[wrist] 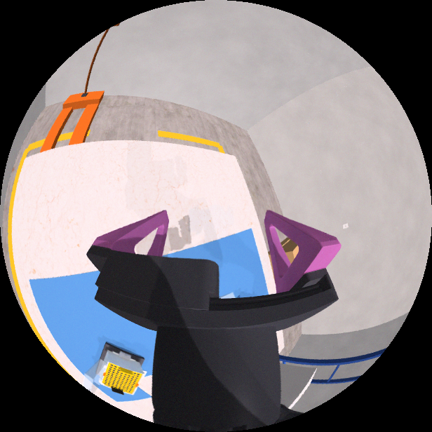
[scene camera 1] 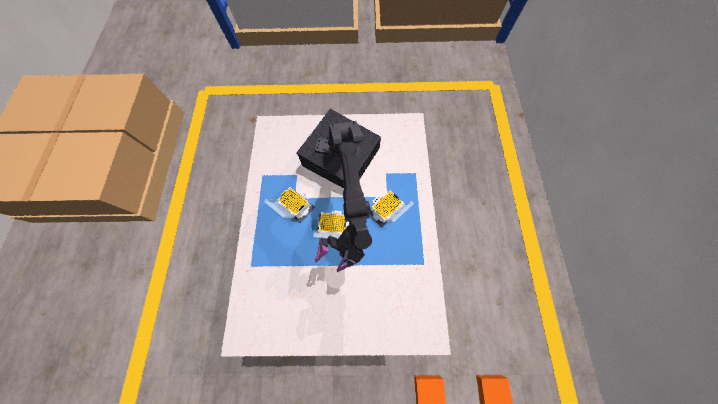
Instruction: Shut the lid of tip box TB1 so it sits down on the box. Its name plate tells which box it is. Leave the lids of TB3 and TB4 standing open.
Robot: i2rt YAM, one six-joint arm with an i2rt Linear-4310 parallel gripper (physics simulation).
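Frame: origin at the arm's base, x ahead, y left, z up, level; centimetres.
Seen in the pictures: gripper, fingertip midpoint: [scene camera 1: 326,266].
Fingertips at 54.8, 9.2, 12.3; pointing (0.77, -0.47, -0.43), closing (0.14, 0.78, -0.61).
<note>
A point is followed by its place in that frame, as x, y, z.
Three tip boxes with yellow racks stand on the blue mat [scene camera 1: 396,246] @(38.4, 34.9, -11.2) [wrist: 65,305]: a left box [scene camera 1: 293,202] @(27.9, -15.1, -5.6), a middle box [scene camera 1: 331,222] @(34.1, 4.3, -5.5) and a right box [scene camera 1: 388,206] @(22.0, 28.3, -5.6) [wrist: 121,378]. The left box's clear lid [scene camera 1: 277,209] @(34.9, -17.9, 3.2) and the right box's clear lid [scene camera 1: 403,211] @(26.2, 34.5, 3.1) stand open, tilted outward. The middle box's lid [scene camera 1: 322,234] @(41.9, 3.4, 3.3) stands open on its front side, partly hidden by the arm. The name plates are too small to read. My gripper [scene camera 1: 327,265] @(54.8, 9.2, 12.3) [wrist: 216,215] is open and empty, raised above the mat's front edge, in front of the middle box.
The arm's dark base [scene camera 1: 313,155] @(5.6, -10.0, 0.9) stands at the back of the white table [scene camera 1: 336,326] @(75.7, 15.1, -11.5) [wrist: 90,200]. My forearm passes between the middle and right boxes. Large cardboard boxes [scene camera 1: 65,165] stand on the floor at left. An orange frame [wrist: 84,101] stands beyond the front edge.
</note>
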